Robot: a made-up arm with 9 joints.
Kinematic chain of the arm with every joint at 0, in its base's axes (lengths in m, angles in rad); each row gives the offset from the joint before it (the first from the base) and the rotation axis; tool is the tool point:
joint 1: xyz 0 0 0.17 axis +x
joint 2: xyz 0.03 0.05 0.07 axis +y
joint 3: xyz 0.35 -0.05 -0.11 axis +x
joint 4: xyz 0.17 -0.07 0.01 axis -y
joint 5: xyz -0.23 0.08 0 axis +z
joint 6: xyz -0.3 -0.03 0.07 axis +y
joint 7: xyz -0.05 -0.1 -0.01 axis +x
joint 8: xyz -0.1 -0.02 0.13 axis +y
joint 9: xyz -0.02 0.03 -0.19 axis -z
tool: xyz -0.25 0 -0.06
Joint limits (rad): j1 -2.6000..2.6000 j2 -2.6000..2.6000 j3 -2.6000..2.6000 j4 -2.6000..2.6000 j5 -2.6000..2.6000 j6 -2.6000..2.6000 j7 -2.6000..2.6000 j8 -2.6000..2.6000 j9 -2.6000..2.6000
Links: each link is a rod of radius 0.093 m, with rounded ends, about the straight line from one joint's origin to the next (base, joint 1, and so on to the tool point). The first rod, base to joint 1, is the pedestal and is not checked.
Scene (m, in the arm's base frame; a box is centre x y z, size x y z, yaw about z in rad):
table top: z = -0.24
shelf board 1: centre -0.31 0.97 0 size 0.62 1.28 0.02 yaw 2.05
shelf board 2: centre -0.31 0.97 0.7 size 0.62 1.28 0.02 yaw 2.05
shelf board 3: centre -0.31 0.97 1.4 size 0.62 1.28 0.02 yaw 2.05
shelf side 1: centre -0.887 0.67 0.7 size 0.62 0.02 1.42 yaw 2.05
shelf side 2: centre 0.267 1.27 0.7 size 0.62 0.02 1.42 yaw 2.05
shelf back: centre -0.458 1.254 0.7 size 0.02 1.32 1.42 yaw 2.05
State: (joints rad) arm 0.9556 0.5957 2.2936 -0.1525 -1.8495 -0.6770 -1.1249 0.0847 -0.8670
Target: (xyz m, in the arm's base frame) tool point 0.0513 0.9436 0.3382
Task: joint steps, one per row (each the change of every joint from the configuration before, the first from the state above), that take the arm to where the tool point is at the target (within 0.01 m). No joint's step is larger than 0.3 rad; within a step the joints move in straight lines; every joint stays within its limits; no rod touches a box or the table.
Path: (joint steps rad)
1: 0.1619 -0.1522 -0.0666 0.1556 0.2582 0.0232 -0.1506 -0.1784 -0.2625
2: 0.1620 -0.1522 -0.0667 0.1557 0.2582 0.0232 -0.1507 -0.1784 -0.2625
3: 0.1619 -0.1522 -0.0666 0.1556 0.2582 0.0232 -0.1506 -0.1784 -0.2626
4: 0.1620 -0.1522 -0.0666 0.1556 0.2582 0.0232 -0.1507 -0.1785 -0.2625
5: 0.1619 -0.1522 -0.0666 0.1556 0.2581 0.0231 -0.1506 -0.1784 -0.2625
6: 0.1620 -0.1522 -0.0667 0.1557 0.2582 0.0232 -0.1507 -0.1784 -0.2625
7: 0.1200 0.0204 0.1413 -0.2694 -0.1220 0.1081 0.1745 0.0718 0.1571
8: 0.1200 0.0204 0.1412 -0.2694 -0.1221 0.1081 0.1744 0.0718 0.1572
9: 0.1201 0.0204 0.1412 -0.2694 -0.1220 0.1081 0.1744 0.0717 0.1571
10: 0.1200 0.0204 0.1413 -0.2694 -0.1221 0.1082 0.1745 0.0718 0.1572
11: 0.1200 0.0204 0.1412 -0.2694 -0.1221 0.1081 0.1744 0.0718 0.1571
12: -0.0110 0.2270 0.0000 -0.2130 -0.0206 -0.0983 -0.0090 0.1387 0.1542
13: -0.0110 0.2270 0.0000 -0.2130 -0.0206 -0.0982 -0.0090 0.1386 0.1542
14: -0.0110 0.2270 0.0000 -0.2130 -0.0206 -0.0982 -0.0090 0.1387 0.1541

